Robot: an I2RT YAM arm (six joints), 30 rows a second.
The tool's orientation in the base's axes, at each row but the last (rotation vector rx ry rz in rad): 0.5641, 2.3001, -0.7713; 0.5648, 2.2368, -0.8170; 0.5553, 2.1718, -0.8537; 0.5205, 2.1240, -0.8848
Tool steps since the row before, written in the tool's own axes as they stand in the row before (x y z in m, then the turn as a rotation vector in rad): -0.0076, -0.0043, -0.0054, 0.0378, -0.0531, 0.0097; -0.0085, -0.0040, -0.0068, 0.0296, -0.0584, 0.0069; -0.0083, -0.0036, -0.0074, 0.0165, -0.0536, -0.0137; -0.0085, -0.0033, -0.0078, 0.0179, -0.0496, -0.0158
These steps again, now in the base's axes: 0.0006, -0.0011, 0.0102, -0.0523, -0.0383, -0.0120; 0.0003, 0.0005, 0.0116, -0.0511, -0.0414, -0.0024; -0.0003, 0.0018, 0.0115, -0.0495, -0.0250, 0.0162; -0.0005, 0.0028, 0.0116, -0.0490, -0.0206, 0.0144
